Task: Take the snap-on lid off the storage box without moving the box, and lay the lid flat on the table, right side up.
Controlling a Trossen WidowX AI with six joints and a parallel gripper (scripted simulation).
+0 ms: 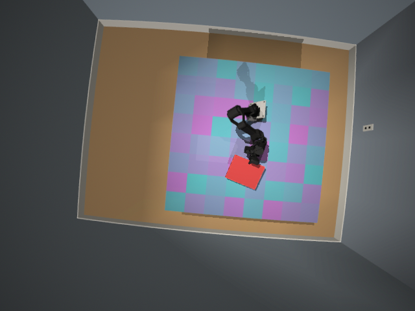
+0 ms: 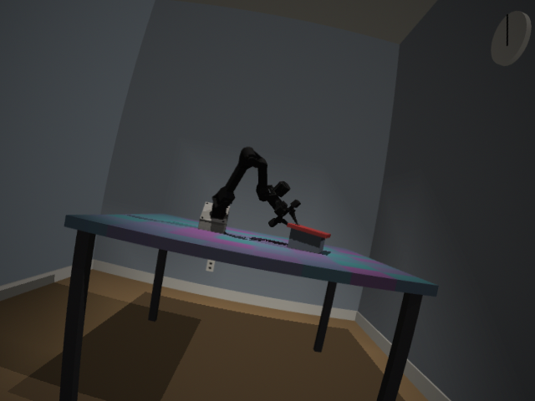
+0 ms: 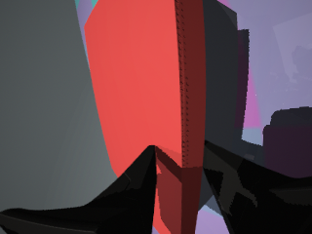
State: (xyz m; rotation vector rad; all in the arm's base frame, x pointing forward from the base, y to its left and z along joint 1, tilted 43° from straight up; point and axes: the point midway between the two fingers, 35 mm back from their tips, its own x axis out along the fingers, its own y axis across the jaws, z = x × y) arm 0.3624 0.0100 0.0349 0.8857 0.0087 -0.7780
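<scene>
The red lid is 70 mm ahead of my gripper tip and 20 mm to the right of it. From my gripper tip the other things lie so: grey storage box (70 mm ahead, 50 mm below, 20 mm to the right).
</scene>
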